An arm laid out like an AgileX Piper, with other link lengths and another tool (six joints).
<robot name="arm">
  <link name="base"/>
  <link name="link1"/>
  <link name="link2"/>
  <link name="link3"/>
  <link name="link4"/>
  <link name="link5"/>
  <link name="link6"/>
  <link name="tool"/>
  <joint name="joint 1" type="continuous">
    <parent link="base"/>
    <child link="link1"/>
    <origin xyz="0 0 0.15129" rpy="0 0 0"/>
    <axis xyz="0 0 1"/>
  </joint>
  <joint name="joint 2" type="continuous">
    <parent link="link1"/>
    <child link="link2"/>
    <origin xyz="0 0 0" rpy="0 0 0"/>
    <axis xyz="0 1 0"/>
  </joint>
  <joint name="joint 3" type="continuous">
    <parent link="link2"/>
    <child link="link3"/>
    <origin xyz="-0.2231 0 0.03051" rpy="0 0 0"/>
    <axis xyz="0 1 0"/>
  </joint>
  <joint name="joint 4" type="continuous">
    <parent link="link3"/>
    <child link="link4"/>
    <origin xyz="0.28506 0 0.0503" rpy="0 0 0"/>
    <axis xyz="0.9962 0 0.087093"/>
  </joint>
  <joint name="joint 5" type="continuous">
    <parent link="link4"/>
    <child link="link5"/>
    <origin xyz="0 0 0" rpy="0 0 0"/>
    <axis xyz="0 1 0"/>
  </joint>
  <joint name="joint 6" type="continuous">
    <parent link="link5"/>
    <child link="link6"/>
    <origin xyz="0.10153 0 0.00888" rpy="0 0 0"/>
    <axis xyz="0.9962 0 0.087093"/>
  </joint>
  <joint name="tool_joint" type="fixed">
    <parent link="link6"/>
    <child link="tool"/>
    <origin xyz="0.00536 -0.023 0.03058" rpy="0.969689 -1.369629 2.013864"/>
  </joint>
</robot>
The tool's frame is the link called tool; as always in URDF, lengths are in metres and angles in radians. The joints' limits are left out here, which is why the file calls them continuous.
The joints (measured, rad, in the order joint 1, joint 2, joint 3, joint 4, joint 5, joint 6), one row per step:
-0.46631 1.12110 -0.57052 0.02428 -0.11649 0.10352
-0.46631 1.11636 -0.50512 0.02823 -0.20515 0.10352
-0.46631 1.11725 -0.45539 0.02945 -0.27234 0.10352
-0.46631 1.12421 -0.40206 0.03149 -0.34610 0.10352
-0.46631 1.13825 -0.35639 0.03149 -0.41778 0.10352
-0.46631 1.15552 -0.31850 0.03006 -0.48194 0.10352
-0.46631 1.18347 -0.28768 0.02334 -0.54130 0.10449
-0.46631 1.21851 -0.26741 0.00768 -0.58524 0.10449
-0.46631 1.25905 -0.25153 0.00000 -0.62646 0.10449
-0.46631 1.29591 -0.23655 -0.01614 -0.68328 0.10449
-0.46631 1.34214 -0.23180 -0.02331 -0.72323 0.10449
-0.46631 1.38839 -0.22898 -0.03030 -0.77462 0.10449
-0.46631 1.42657 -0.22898 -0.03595 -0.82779 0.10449
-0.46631 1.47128 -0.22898 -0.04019 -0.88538 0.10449
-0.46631 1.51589 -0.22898 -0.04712 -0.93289 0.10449
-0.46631 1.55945 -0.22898 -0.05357 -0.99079 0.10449
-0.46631 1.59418 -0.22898 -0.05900 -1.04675 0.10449
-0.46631 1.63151 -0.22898 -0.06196 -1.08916 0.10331
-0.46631 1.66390 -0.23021 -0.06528 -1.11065 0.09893
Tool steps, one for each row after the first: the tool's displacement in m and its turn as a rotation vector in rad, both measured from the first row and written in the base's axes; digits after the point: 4 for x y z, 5 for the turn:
-0.0071 0.0031 -0.0134 -0.01046 -0.02605 -0.00392
-0.0128 0.0057 -0.0246 -0.01787 -0.04084 -0.00619
-0.0194 0.0086 -0.0377 -0.02358 -0.05301 -0.00919
-0.0252 0.0113 -0.0499 -0.03019 -0.06306 -0.01091
-0.0303 0.0138 -0.0606 -0.03632 -0.07003 -0.01135
-0.0343 0.0162 -0.0718 -0.04090 -0.06841 -0.00782
-0.0364 0.0187 -0.0827 -0.04528 -0.05355 0.00380
-0.0386 0.0205 -0.0938 -0.04267 -0.03789 0.00997
-0.0404 0.0230 -0.1015 -0.05275 -0.03850 0.02351
-0.0412 0.0242 -0.1106 -0.05041 -0.02739 0.03021
-0.0418 0.0254 -0.1177 -0.05342 -0.02853 0.03697
-0.0420 0.0262 -0.1216 -0.06124 -0.04144 0.04256
-0.0426 0.0271 -0.1268 -0.06699 -0.05301 0.04709
-0.0434 0.0284 -0.1330 -0.06880 -0.05543 0.05426
-0.0444 0.0298 -0.1377 -0.07490 -0.06849 0.06103
-0.0453 0.0311 -0.1404 -0.08360 -0.08794 0.06672
-0.0467 0.0323 -0.1451 -0.08540 -0.09280 0.07041
-0.0476 0.0333 -0.1505 -0.08390 -0.08291 0.07534

